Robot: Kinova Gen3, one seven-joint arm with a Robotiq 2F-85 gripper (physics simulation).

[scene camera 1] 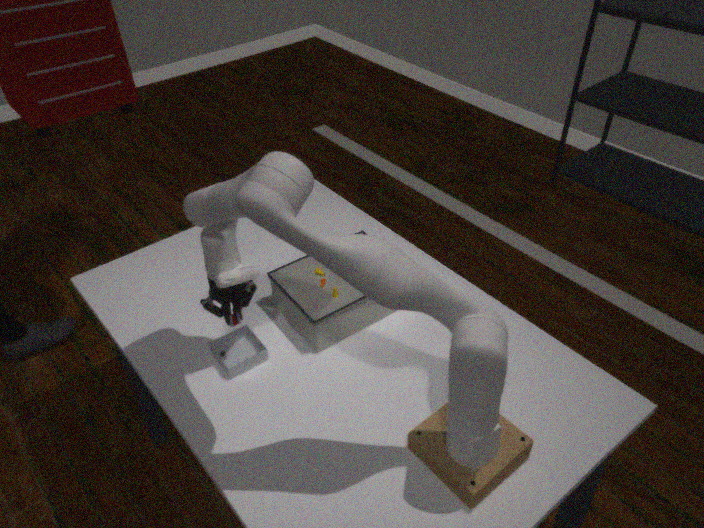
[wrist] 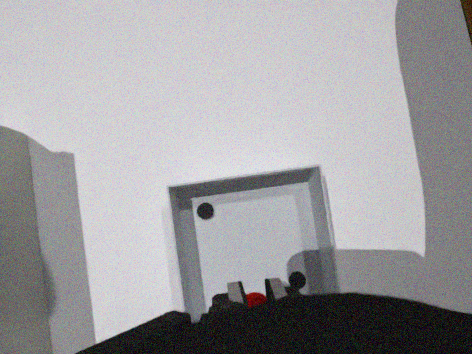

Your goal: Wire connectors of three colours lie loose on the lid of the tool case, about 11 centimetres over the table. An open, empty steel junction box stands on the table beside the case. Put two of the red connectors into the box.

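Frame: origin at the arm's base, x ahead, y left, z up, level; millimetres.
Seen in the pictures: gripper, fingertip midpoint: (scene camera 1: 234, 323) (wrist: 254, 301); arm's base, origin of the base link: (scene camera 1: 469, 445).
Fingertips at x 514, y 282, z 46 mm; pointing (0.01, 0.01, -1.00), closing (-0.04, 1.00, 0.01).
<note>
Pixels of each thing's top centre, then the offset from my fingertips to it. Level surfaces: height alone.
- red connector, middle of its top: (wrist: 260, 328) (scene camera 1: 232, 315) dz +23, dx +4, dy +0 mm
- steel junction box, middle of its top: (wrist: 255, 252) (scene camera 1: 237, 345) dz -61, dx -13, dy +6 mm
- tool case, middle of its top: (scene camera 1: 339, 271) dz +15, dx +18, dy -291 mm
- yellow connector, middle of its top: (scene camera 1: 319, 269) dz +26, dx +38, dy -247 mm
- white table, its level: dz -99 mm
My gripper (scene camera 1: 232, 321) (wrist: 254, 301) points down, shut on a red connector (scene camera 1: 234, 320) (wrist: 255, 299). It hangs above the steel junction box (scene camera 1: 248, 367) (wrist: 187, 250), over its near part in the wrist view. The box stands open on the table; two dark round spots show on its floor and no connector shows there, but the gripper hides its lower edge in the wrist view. On the lid of the tool case (scene camera 1: 295, 284) lie a yellow connector (scene camera 1: 320, 272), an orange one (scene camera 1: 322, 282) and another yellow one (scene camera 1: 335, 293). The arm hides part of the lid.
The tool case stands close beside the box, higher than it; its side (wrist: 15, 225) shows at the left of the wrist view. The arm's wooden base (scene camera 1: 437, 448) is at the near right of the white table (scene camera 1: 352, 409). The arm casts shadows over table and box.
</note>
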